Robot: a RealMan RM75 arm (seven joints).
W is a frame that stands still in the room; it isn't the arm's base.
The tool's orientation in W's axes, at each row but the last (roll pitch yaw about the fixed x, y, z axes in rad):
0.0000 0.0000 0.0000
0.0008 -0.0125 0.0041
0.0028 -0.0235 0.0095
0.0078 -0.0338 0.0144
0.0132 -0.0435 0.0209
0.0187 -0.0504 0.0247
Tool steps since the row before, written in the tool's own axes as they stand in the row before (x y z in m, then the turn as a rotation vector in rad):
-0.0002 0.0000 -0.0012 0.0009 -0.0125 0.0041
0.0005 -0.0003 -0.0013 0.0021 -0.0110 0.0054
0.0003 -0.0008 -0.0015 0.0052 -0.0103 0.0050
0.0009 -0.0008 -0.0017 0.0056 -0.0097 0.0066
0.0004 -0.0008 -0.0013 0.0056 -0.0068 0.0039
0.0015 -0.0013 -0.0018 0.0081 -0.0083 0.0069
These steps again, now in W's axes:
-0.0002 0.0000 -0.0012 0.0009 -0.0125 0.0041
0.0005 -0.0003 -0.0013 0.0021 -0.0110 0.0054
0.0003 -0.0008 -0.0015 0.0052 -0.0103 0.0051
0.0010 -0.0008 -0.0017 0.0055 -0.0097 0.0067
0.0005 -0.0008 -0.0013 0.0056 -0.0067 0.0040
0.0016 -0.0012 -0.0017 0.0080 -0.0082 0.0071

